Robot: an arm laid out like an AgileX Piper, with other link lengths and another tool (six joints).
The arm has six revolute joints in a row. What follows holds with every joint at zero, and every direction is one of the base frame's. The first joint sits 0.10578 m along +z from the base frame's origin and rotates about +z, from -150 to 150 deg. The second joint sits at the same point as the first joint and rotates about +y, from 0 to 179.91 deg. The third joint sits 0.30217 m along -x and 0.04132 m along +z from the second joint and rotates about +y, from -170 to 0 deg. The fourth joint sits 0.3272 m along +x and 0.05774 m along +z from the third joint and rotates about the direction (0.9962, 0, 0.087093), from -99.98 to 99.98 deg. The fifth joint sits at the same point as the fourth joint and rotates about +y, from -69.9 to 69.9 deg. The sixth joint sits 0.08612 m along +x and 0.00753 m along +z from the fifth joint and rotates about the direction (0.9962, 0, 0.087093), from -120 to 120 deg. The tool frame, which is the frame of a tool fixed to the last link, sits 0.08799 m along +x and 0.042 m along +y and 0.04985 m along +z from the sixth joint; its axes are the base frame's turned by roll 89.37, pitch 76.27 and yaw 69.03 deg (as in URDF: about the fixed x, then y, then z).
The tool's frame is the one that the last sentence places.
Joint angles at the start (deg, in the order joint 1, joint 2, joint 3, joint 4, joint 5, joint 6): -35.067, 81.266, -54.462, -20.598, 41.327, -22.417
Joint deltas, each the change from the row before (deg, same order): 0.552, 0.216, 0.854, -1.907, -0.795, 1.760; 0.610, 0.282, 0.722, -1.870, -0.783, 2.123; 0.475, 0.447, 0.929, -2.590, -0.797, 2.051; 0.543, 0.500, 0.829, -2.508, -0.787, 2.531; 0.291, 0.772, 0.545, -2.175, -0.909, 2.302; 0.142, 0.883, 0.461, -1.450, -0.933, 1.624; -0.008, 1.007, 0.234, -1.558, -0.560, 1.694; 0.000, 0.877, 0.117, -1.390, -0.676, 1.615; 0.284, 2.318, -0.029, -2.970, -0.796, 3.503; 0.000, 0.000, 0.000, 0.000, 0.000, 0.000; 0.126, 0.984, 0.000, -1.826, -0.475, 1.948; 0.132, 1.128, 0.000, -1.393, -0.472, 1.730; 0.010, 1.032, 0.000, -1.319, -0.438, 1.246
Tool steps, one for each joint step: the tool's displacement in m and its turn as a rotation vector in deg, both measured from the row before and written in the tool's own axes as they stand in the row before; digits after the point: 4 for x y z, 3 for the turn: 0.0021, 0.0046, 0.0033, 0.721, -0.030, -0.425; 0.0009, 0.0045, 0.0028, 0.669, -0.034, -0.073; 0.0035, 0.0049, 0.0051, 0.981, 0.055, -0.802; 0.0021, 0.0051, 0.0045, 0.876, 0.080, -0.326; 0.0010, 0.0043, 0.0055, 0.706, 0.063, -0.099; 0.0012, 0.0051, 0.0053, 0.253, 0.088, -0.125; 0.0016, 0.0038, 0.0063, 0.389, 0.433, -0.129; 0.0001, 0.0029, 0.0051, 0.348, 0.150, 0.102; 0.0006, 0.0089, 0.0114, 0.589, 0.760, -0.254; 0.0000, 0.0000, 0.0000, 0.000, 0.000, 0.000; -0.0003, 0.0033, 0.0051, 0.504, 0.107, -0.064; 0.0002, 0.0048, 0.0051, 0.184, 0.267, -0.051; 0.0008, 0.0041, 0.0051, 0.202, 0.165, -0.331
